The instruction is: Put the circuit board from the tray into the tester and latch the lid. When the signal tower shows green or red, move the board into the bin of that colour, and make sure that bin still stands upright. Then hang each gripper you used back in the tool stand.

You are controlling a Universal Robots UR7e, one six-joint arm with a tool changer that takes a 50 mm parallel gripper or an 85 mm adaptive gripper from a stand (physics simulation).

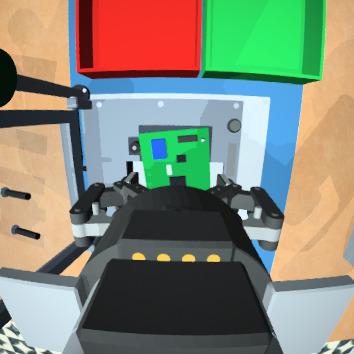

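Places are measured from the arm's base along level axes (x ahead, y left, z up), in metres.
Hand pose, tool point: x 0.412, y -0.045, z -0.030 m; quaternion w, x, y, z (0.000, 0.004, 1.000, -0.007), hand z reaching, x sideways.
After its pixels a point has its place.
The green circuit board [175,150] @[y -0.081, x 0.414, z -0.208 m], with a blue block and dark chips, is between the finger pads of my gripper [177,172], which is shut on its side edges. The board is over the dark recess of the grey tester [120,117] @[y -0.114, x 0.477, z -0.228 m], turned slightly against it; a dark strip of recess shows past its far edge. The height between board and recess is hard to tell. The tester's dark-framed lid [74,155] @[y -0.079, x 0.513, z -0.184 m] stands open at the left. The red bin [145,37] @[y -0.219, x 0.456, z -0.282 m] and green bin [260,37] @[y -0.225, x 0.305, z -0.282 m] stand upright beyond the tester. The near part of the board is hidden by the gripper.
A blue base [285,150] @[y -0.073, x 0.251, z -0.286 m] lies under the tester. A round grey knob [234,125] @[y -0.108, x 0.350, z -0.223 m] is at the tester's right rear. Two dark pegs [16,193] @[y -0.065, x 0.524, z -0.116 m] [26,232] @[y -0.033, x 0.524, z -0.116 m] are at the left. A dark rounded object [6,77] @[y -0.144, x 0.528, z -0.128 m] shows at the left edge. Tray and tool stand cannot be made out.
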